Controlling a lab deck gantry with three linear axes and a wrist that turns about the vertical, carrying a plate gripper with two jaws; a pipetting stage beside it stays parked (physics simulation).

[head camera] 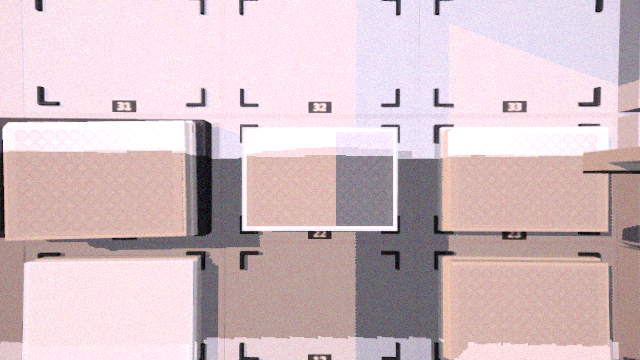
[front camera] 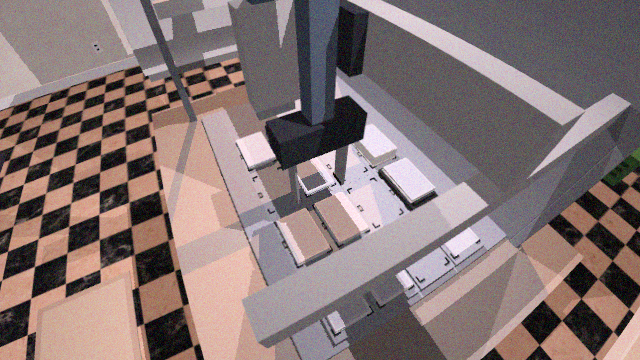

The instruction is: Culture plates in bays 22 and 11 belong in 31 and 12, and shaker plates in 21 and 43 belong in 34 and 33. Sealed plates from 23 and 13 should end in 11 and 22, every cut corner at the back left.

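Places are measured from the robot's base along level axes (x ahead, y left, z up), in metres.
Pixels of known places: gripper, fingertip midpoint: [head camera: 626, 285] [front camera: 318, 188]; robot's base, link origin: [front camera: 236, 143].
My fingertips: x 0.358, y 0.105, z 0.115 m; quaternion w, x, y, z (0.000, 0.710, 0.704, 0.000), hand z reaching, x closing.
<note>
Ahead of a thing's pixels: the offset from my fingertips to its middle. "spot": to the spot under its first point.
My gripper [front camera: 319, 192] is open and empty, its jaws hanging above the deck near bays 22 and 23. In the head view a jaw reaches in at the right edge. A plate {0.130 m back, 0.045 m left, 0.108 m down} [head camera: 320, 187] [front camera: 315, 181] lies in bay 22. A plate {0.288 m back, 0.044 m left, 0.086 m down} [head camera: 95, 190] sits slightly askew on the black shaker {spot: 0.220 m back, 0.048 m left, 0.097 m down} [head camera: 204, 175] in bay 21. Plates lie in bay 23 {spot: 0.029 m ahead, 0.035 m left, 0.101 m down} [head camera: 520, 192] [front camera: 341, 220], bay 13 {spot: 0.033 m ahead, 0.055 m right, 0.101 m down} [head camera: 525, 305] [front camera: 303, 236] and bay 11 {spot: 0.294 m back, 0.054 m right, 0.101 m down} [head camera: 110, 305] [front camera: 256, 150]. Bays 12, 31 and 33 show bare markings. The plate on the dark-based shaker in bay 43 {spot: 0.039 m ahead, 0.254 m left, 0.079 m down} [front camera: 408, 179] is pale. Cut corners are hard to tell.
Another pale plate {0.130 m back, 0.259 m left, 0.094 m down} [front camera: 378, 144] stands beside bay 43 in the front view. A wide grey beam [front camera: 370, 260] crosses the deck's near side and hides part of it. More plates {0.198 m ahead, 0.259 m left, 0.097 m down} [front camera: 462, 242] {0.198 m ahead, 0.062 m right, 0.093 m down} [front camera: 336, 321] show past it. A tall grey box [front camera: 267, 65] stands behind the gripper.
</note>
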